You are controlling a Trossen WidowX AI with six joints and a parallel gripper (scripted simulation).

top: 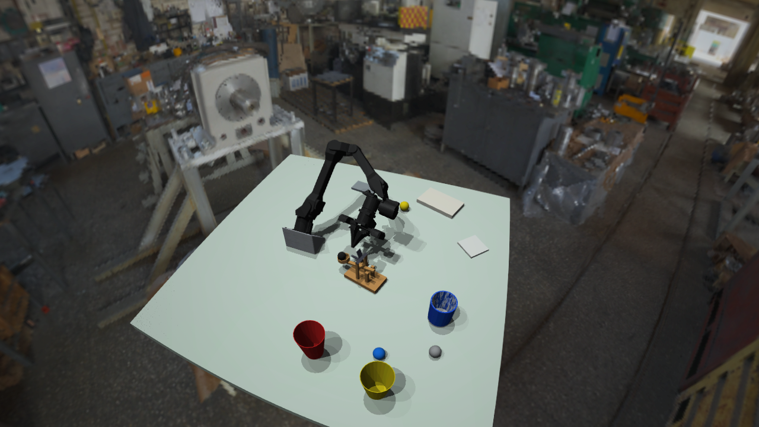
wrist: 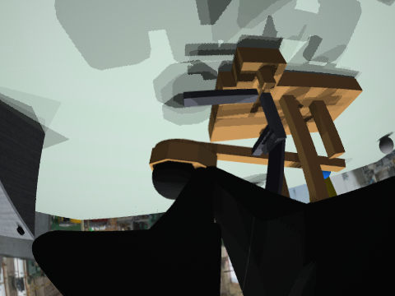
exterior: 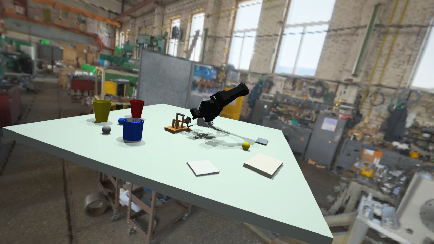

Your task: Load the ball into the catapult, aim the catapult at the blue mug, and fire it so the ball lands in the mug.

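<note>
My gripper tip is 30 mm past the black ball, 40 mm to the left of it and 20 mm above it. The rest, counted from my gripper tip: yellow ball: 130 mm ahead, 370 mm to the left, 50 mm below; blue mug: 370 mm ahead, 180 mm to the right, 50 mm below; catapult: 40 mm ahead, 40 mm to the right, 20 mm below.
</note>
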